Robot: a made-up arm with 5 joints.
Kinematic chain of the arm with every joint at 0, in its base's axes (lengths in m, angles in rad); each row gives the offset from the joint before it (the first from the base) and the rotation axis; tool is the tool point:
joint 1: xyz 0 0 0.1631 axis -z
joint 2: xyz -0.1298 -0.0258 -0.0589 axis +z
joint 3: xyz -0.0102 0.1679 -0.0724 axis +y
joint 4: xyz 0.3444 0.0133 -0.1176 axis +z
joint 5: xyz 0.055 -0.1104 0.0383 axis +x
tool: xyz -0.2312 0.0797 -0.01
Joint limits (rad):
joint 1: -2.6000..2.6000
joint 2: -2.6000..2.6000
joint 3: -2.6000..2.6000
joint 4: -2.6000..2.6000
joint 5: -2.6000..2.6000
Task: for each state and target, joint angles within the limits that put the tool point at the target. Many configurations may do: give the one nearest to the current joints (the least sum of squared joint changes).
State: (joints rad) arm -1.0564 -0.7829 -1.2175 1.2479 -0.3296
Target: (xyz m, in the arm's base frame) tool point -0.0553 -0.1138 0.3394
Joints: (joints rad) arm -0.9906 -0.7548 -1.8723 1.0915 -0.1069
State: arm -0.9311 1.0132 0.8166 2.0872 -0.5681
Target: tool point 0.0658 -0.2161 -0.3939
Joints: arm -1.2869 1.1533 1.5092 1.7255 -0.5474
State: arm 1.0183 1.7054 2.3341 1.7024 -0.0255
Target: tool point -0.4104 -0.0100 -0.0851
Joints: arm 1.2396 1.5954 2.5743 1.4974 -0.0385
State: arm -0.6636 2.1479 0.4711 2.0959 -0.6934
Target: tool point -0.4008 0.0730 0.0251
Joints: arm -0.8243 1.7991 -0.2870 1.5066 -0.3625
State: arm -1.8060 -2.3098 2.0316 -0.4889 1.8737
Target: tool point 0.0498 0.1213 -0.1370
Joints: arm -1.6291 -1.8108 1.6005 -0.7149 1.0822
